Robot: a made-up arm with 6 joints.
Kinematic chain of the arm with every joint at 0, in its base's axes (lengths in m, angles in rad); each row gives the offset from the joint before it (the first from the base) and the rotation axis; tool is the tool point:
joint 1: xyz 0 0 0.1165 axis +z
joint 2: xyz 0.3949 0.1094 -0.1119 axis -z
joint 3: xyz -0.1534 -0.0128 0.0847 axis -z
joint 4: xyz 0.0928 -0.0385 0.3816 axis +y
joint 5: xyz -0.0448 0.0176 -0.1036 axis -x
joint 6: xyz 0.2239 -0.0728 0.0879 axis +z
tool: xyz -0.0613 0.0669 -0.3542
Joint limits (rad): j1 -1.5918..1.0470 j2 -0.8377..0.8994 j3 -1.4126..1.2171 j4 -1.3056..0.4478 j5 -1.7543..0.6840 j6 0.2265..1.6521
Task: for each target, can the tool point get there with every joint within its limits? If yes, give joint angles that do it. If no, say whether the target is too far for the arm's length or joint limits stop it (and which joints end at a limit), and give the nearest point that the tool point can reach.
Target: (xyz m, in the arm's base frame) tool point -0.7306 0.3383 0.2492
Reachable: no: joint limits stop it (at a limit: joint 1, joint 3, joint 6) | nearest point -0.3993 0.3615 0.3457 | short by 0.346 m
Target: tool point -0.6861 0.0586 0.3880
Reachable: no: joint limits stop it (at a limit: joint 1, joint 3, joint 6) | nearest point -0.3739 0.1924 0.4238 | short by 0.342 m
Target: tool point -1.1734 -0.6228 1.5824
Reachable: no: too far | nearest point -0.4259 -0.4904 0.5260 | short by 1.301 m
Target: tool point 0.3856 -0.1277 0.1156
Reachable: yes | joints -0.8451 0.1007 0.2394 0.3089 -0.8601 1.0022
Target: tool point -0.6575 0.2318 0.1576
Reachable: no: joint limits stop it (at a limit: joint 1, joint 3, joint 6) | nearest point -0.3688 0.2944 0.2890 | short by 0.323 m
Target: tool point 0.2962 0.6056 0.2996
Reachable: yes | joints 0.4976 0.0914 -0.3745 -0.7094 -1.1963 1.3855
